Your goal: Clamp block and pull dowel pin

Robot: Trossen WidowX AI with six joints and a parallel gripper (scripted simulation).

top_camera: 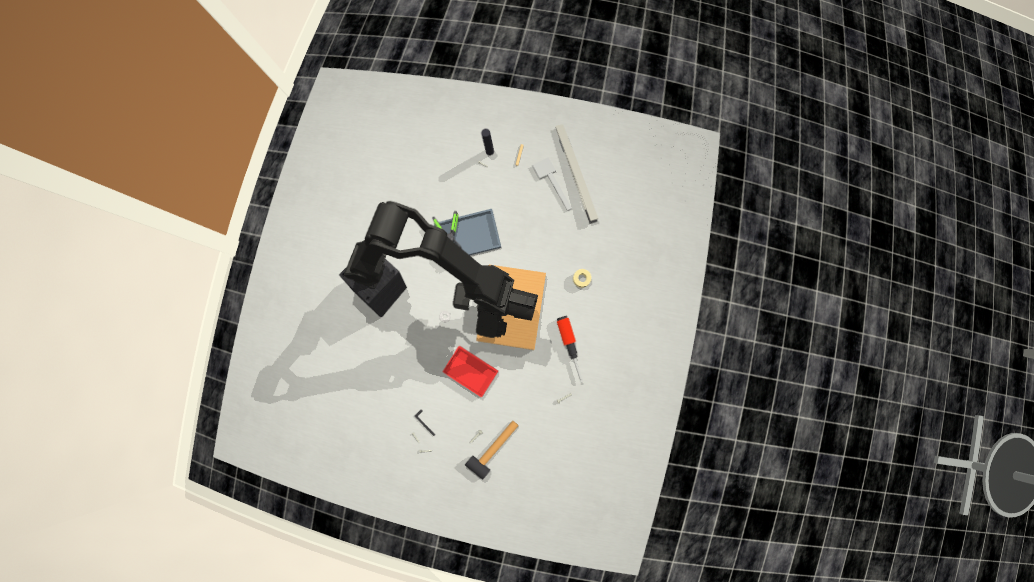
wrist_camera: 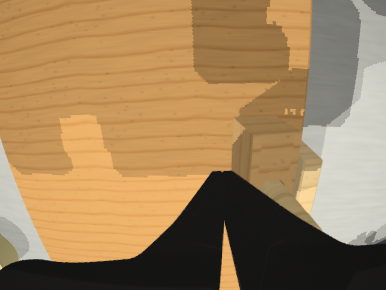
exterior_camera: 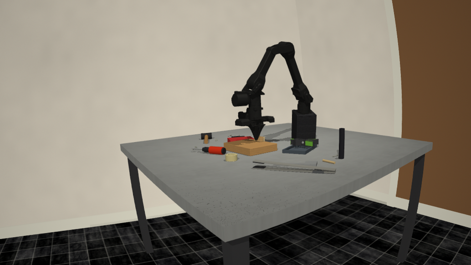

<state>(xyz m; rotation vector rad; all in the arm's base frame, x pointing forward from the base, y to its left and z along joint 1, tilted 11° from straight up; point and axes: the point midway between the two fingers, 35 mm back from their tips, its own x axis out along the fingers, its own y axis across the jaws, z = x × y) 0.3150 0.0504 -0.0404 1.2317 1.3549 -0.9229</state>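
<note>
My hand is 20 mm past the dowel pin, 10 mm to the left of it and 20 mm above it. Round my hand: small wooden block: 10 mm behind, 10 mm to the right, 30 mm below; wooden board: 40 mm ahead, 10 mm to the left, 60 mm below; wooden stop: 30 mm behind, 30 mm below.
</note>
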